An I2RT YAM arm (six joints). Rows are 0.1 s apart.
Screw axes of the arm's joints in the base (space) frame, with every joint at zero. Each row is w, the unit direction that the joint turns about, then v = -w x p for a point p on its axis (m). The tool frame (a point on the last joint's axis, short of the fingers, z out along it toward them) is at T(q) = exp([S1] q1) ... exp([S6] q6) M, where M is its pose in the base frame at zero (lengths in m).
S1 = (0, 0, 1, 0.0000, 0.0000, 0.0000)
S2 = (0, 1, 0, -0.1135, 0.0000, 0.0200)
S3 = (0, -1, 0, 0.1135, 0.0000, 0.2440)
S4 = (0, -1, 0, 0.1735, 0.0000, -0.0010)
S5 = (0, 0, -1, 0.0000, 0.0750, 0.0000)
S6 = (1, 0, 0, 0.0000, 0.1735, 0.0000)
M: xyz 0.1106 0.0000 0.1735 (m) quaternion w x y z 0.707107 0 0.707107 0
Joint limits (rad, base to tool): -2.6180..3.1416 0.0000..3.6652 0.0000..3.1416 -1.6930..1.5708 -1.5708..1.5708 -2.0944..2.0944
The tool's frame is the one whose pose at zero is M.
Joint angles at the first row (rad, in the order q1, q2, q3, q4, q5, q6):
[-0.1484, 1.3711, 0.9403, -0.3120, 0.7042, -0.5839]
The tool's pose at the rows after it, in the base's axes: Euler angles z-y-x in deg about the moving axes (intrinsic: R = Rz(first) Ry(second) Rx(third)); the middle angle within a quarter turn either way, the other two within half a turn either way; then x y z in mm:
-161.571 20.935 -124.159 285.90 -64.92 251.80
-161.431 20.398 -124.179 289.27 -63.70 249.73
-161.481 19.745 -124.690 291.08 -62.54 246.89
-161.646 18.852 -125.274 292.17 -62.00 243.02
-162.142 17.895 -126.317 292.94 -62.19 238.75
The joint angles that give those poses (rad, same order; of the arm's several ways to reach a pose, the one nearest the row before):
[-0.1444, 1.3885, 0.9422, -0.3143, 0.7064, -0.5844]
[-0.1382, 1.4046, 0.9490, -0.3133, 0.7117, -0.5848]
[-0.1335, 1.4169, 0.9526, -0.3216, 0.7118, -0.5801]
[-0.1312, 1.4288, 0.9527, -0.3302, 0.7118, -0.5768]
[-0.1319, 1.4423, 0.9552, -0.3480, 0.7072, -0.5671]

